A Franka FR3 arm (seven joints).
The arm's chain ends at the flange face. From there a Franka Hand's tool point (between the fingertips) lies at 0.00 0.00 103.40 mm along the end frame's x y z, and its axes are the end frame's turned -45 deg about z.
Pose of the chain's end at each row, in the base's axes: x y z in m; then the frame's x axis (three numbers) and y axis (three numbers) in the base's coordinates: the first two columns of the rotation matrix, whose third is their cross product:
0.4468 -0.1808 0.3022 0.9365 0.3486 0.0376 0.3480 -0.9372 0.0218
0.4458 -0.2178 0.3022 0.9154 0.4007 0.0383 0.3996 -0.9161 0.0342
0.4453 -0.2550 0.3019 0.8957 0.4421 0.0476 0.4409 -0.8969 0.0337
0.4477 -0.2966 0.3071 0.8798 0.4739 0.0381 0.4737 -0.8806 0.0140
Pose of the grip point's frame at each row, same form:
0.4512 -0.1816 0.1989 0.4161 0.9092 0.0112 0.9083 -0.4162 0.0420
0.4508 -0.2195 0.1989 0.3647 0.9311 0.0029 0.9298 -0.3644 0.0513
0.4513 -0.2560 0.1987 0.3216 0.9468 0.0098 0.9451 -0.3216 0.0575
0.4519 -0.2960 0.2038 0.2872 0.9578 0.0170 0.9571 -0.2876 0.0368

